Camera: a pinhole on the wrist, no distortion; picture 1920 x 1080 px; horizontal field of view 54.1 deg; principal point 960.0 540.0 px. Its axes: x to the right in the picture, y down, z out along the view. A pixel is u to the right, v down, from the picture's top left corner.
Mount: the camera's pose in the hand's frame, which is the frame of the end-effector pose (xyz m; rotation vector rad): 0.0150 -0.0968 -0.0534 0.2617 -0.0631 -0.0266
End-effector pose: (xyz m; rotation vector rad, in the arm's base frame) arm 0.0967 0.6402 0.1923 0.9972 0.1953 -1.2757
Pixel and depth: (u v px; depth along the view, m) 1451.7 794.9 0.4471
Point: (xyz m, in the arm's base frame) -0.1588 0.2906 0.2826
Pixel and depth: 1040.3 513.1 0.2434
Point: -0.1104 0.5126 0.2095
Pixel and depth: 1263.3 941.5 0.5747
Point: -0.1988 0.2138 0.3976
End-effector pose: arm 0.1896 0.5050 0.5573 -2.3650 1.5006 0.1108
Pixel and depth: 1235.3 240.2 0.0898
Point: 0.3222 0.5476 0.5556
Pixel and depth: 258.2 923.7 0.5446
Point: 0.2566 0.9010 0.1812
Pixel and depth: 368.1 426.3 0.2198
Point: 0.3224 0.6763 0.4712
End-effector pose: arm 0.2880 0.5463 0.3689 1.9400 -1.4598 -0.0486
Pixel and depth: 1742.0 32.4 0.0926
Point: 0.4131 0.5080 0.2826
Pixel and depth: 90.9 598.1 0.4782
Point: 0.1983 0.5733 -0.1263
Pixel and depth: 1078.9 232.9 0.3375
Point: 0.3811 0.4341 0.0488
